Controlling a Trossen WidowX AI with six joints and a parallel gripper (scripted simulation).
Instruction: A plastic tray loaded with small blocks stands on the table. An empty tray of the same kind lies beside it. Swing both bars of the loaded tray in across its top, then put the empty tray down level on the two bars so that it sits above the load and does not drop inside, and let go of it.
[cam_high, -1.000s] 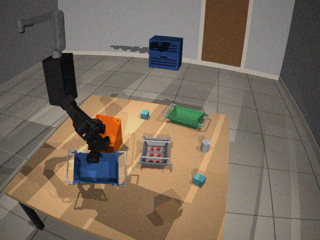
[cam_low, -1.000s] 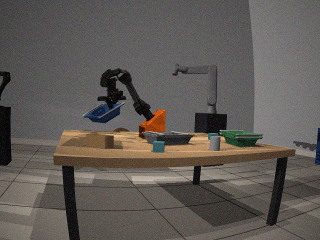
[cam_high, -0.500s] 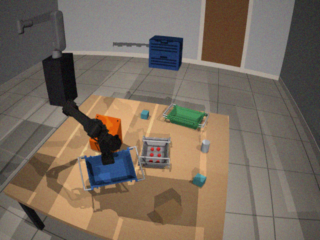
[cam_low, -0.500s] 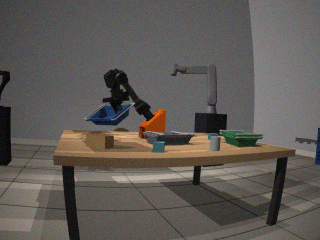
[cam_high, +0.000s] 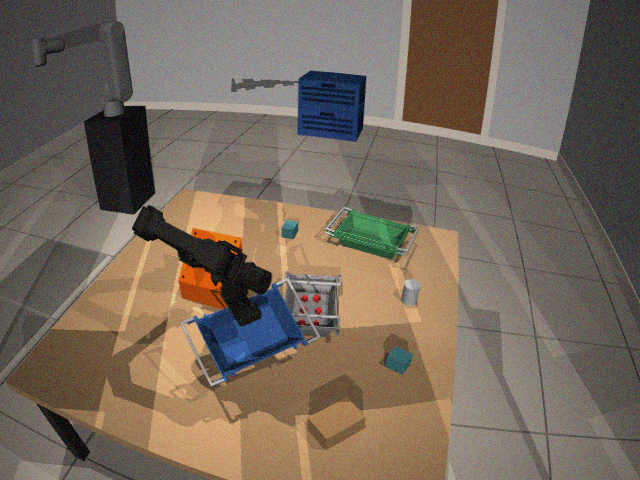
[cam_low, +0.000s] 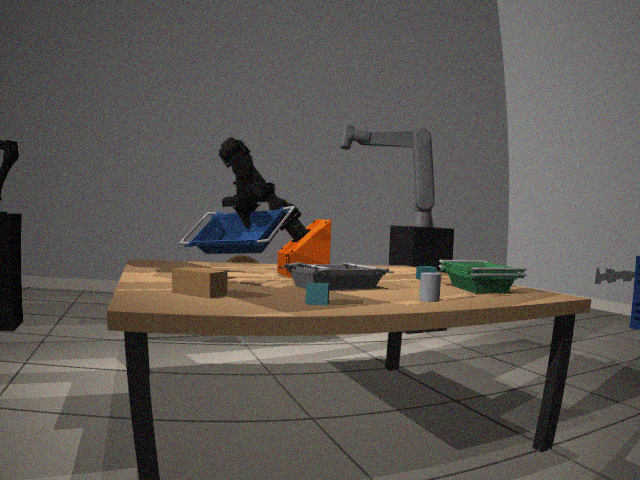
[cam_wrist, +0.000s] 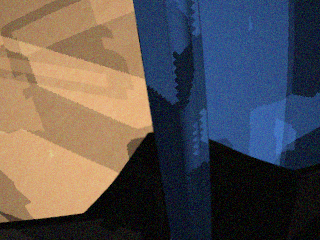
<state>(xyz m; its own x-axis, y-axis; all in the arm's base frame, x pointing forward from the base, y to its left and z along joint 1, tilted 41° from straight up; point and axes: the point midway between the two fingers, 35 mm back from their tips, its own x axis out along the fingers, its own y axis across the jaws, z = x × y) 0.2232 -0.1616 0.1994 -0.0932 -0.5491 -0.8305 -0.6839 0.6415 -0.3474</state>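
My gripper tip is 50 mm to the left of the blue tray and 50 mm short of it. From my gripper tip the other things lie so: tan box: 310 mm ahead, 200 mm to the right, 130 mm below; then grey cylinder: 460 mm ahead, 360 mm to the left, 130 mm below.
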